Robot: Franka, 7 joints.
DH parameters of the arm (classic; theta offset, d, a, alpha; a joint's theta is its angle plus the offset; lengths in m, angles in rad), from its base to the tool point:
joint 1: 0 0.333 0 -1.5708
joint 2: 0 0 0 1.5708
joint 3: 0 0.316 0.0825 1.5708
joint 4: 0 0 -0.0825 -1.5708
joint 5: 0 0.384 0 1.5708
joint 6: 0 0 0.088 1.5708
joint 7: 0 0.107 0 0
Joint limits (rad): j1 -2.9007..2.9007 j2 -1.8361..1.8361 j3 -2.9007..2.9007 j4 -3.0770..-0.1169 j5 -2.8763..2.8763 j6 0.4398..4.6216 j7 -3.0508..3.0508
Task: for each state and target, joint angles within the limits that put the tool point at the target. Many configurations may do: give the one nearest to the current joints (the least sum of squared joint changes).
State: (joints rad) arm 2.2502 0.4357 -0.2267 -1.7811 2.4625 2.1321 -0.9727
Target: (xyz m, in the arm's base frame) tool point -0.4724 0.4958 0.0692
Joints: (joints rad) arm 2.3760 0.9801 -0.0965 -1.5953 2.4766 2.1215 -0.9727
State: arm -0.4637 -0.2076 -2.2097 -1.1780 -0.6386 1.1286 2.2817
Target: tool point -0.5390 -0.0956 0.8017
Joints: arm -0.4548 -0.2098 -2.2033 -0.9797 -0.6852 1.3197 2.2817
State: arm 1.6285 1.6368 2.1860 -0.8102 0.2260 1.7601 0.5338
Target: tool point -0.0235 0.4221 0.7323
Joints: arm 1.1611 1.8027 2.6931 -1.5613 0.2711 1.2040 0.5338
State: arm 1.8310 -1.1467 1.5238 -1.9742 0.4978 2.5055 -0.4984
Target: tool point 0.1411 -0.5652 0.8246
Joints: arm 2.6696 -1.3256 0.8814 -1.4489 0.5160 2.7032 -0.4984
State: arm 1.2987 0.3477 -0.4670 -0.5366 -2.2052 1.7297 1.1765
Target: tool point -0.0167 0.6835 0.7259
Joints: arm 1.8341 0.5375 -0.1456 -0.9969 -2.0460 1.4100 1.1765
